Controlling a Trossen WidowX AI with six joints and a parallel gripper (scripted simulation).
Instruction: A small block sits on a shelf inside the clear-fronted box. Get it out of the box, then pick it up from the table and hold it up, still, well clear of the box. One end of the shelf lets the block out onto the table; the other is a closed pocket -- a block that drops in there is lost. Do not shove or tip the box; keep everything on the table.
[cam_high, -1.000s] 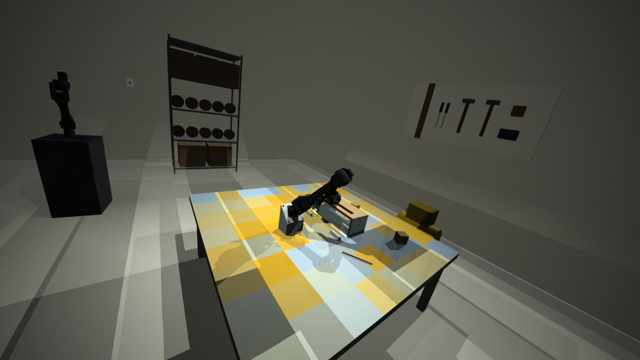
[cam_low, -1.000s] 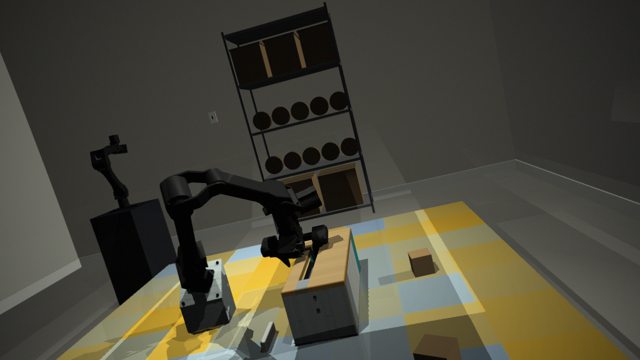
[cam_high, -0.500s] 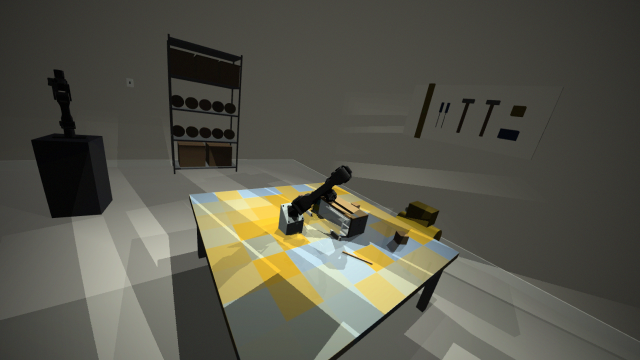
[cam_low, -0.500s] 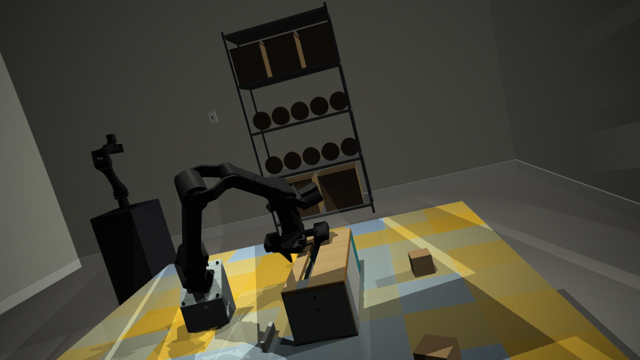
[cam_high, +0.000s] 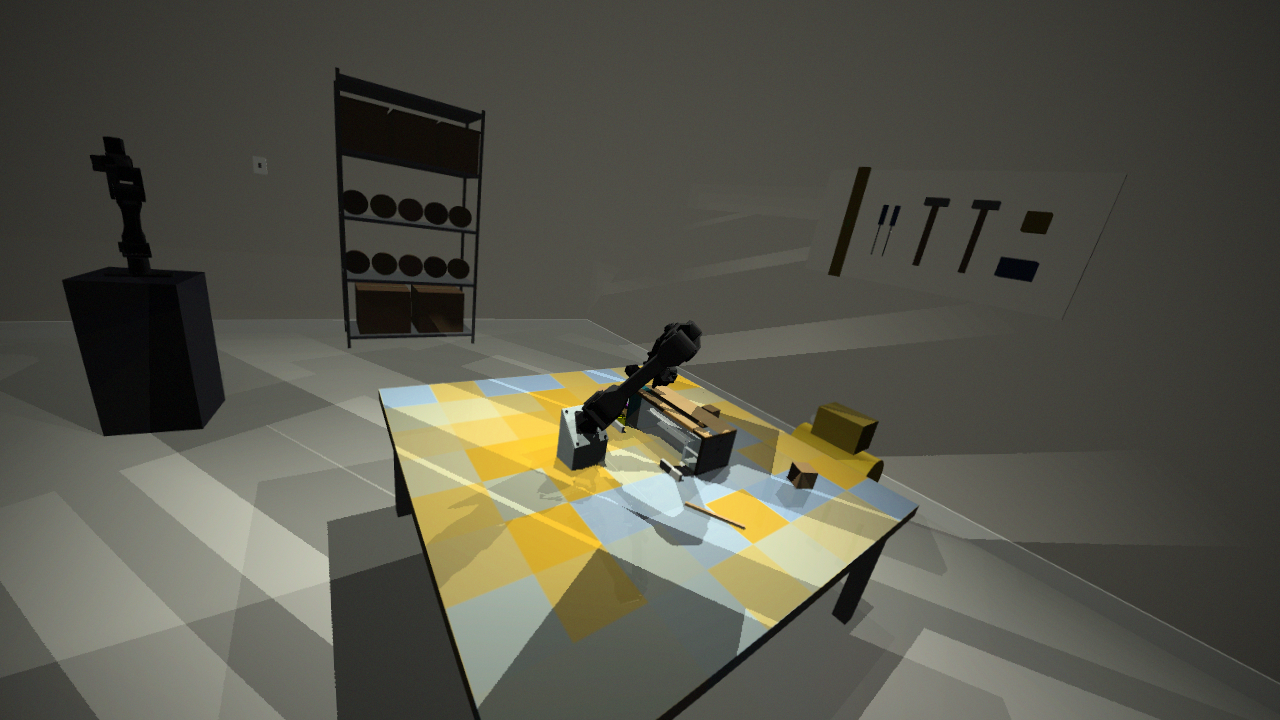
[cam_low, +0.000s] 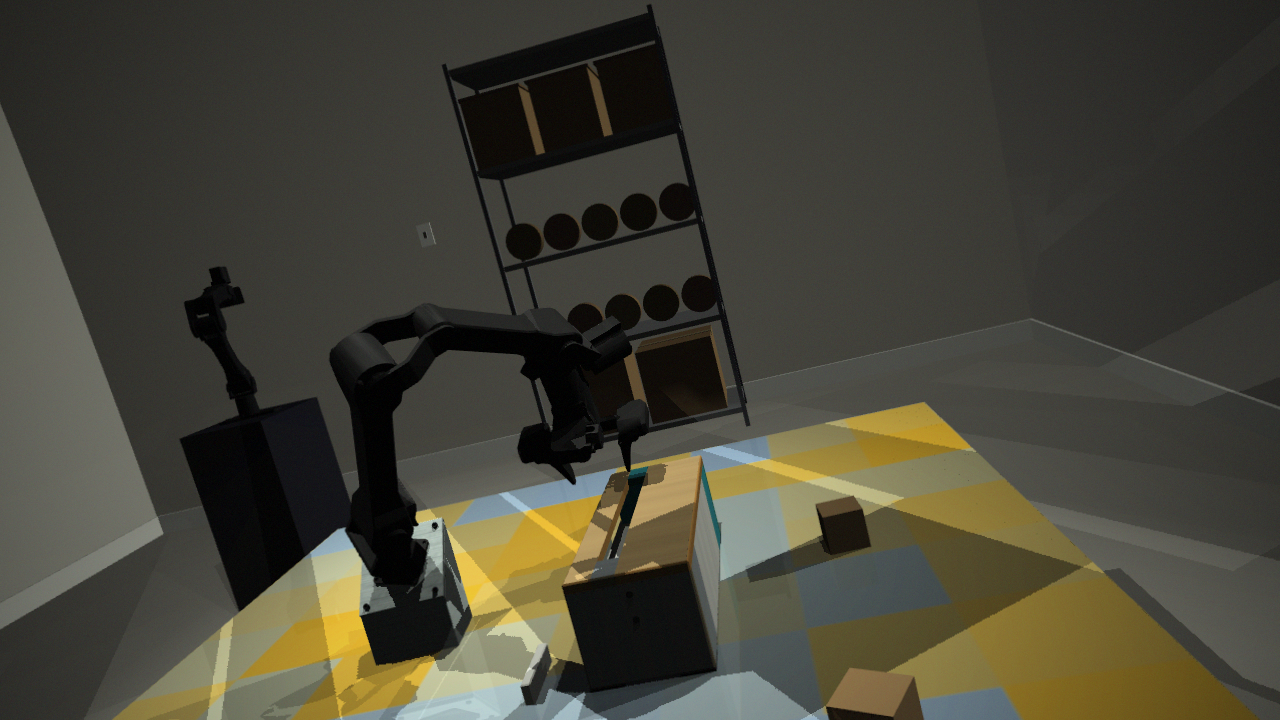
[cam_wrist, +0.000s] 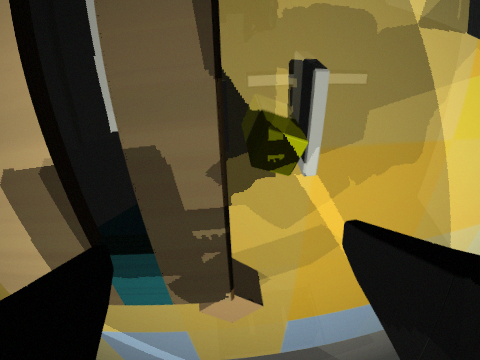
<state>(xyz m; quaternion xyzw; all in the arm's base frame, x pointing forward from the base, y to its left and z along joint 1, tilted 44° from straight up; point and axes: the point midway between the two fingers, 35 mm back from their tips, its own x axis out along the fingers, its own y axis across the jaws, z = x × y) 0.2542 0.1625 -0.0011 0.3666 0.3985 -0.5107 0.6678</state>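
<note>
Right now my gripper tip is 13 cm above the yellow-green block, 5 cm past it and 4 cm to the right of it. Round my gripper tip: thin stick 48 cm to the right, 14 cm below, 4 cm behind; box 12 cm to the right, 9 cm below, 4 cm ahead.
</note>
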